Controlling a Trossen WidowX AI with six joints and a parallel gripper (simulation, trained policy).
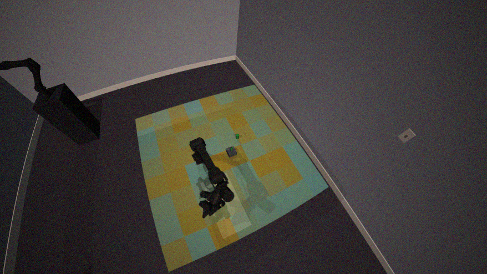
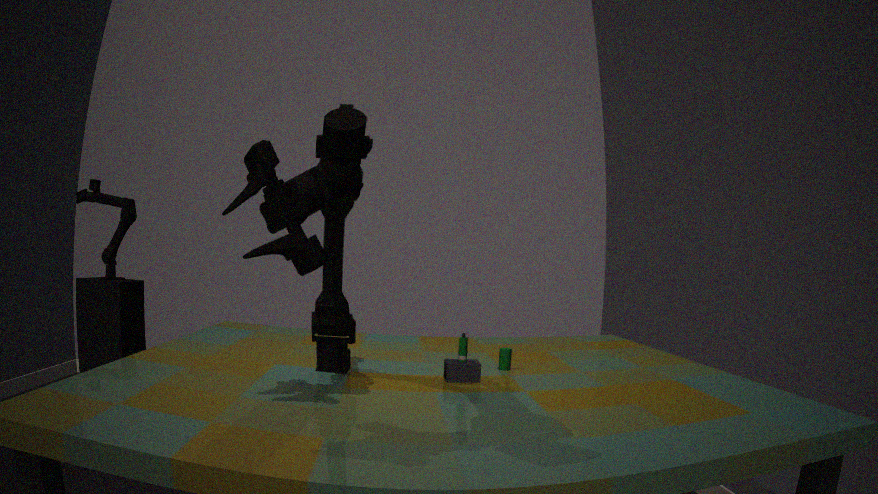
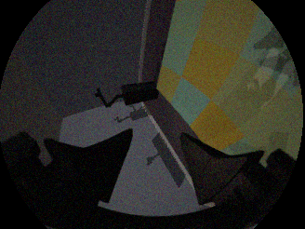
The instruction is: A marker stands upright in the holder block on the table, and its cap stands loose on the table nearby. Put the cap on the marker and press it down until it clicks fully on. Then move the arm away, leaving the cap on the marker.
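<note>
Right now the green cap is 450 mm ahead of my gripper tip, 530 mm to the left of it and 230 mm below it. Round my gripper tip: green marker 350 mm ahead, 420 mm to the left, 180 mm below; then grey holder block 350 mm ahead, 420 mm to the left, 230 mm below.
</note>
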